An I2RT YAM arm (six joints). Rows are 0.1 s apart.
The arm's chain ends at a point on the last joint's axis. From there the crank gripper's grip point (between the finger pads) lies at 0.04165 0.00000 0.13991 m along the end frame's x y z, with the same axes.
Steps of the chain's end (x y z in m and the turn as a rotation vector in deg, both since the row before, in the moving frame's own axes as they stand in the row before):
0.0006 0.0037 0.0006 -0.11 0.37 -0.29
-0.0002 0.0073 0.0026 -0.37 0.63 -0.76
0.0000 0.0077 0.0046 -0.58 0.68 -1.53
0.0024 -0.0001 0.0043 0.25 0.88 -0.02
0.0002 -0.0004 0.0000 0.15 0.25 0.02
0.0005 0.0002 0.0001 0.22 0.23 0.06
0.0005 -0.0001 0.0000 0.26 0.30 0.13
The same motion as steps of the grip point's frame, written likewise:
0.0015 0.0038 0.0003 -0.11 0.37 -0.29
0.0013 0.0076 0.0021 -0.37 0.63 -0.76
0.0017 0.0080 0.0041 -0.58 0.68 -1.53
0.0045 -0.0007 0.0036 0.25 0.88 -0.02
0.0008 -0.0008 -0.0002 0.15 0.25 0.02
0.0011 -0.0003 -0.0001 0.22 0.23 0.06
0.0012 -0.0006 -0.0002 0.26 0.30 0.13

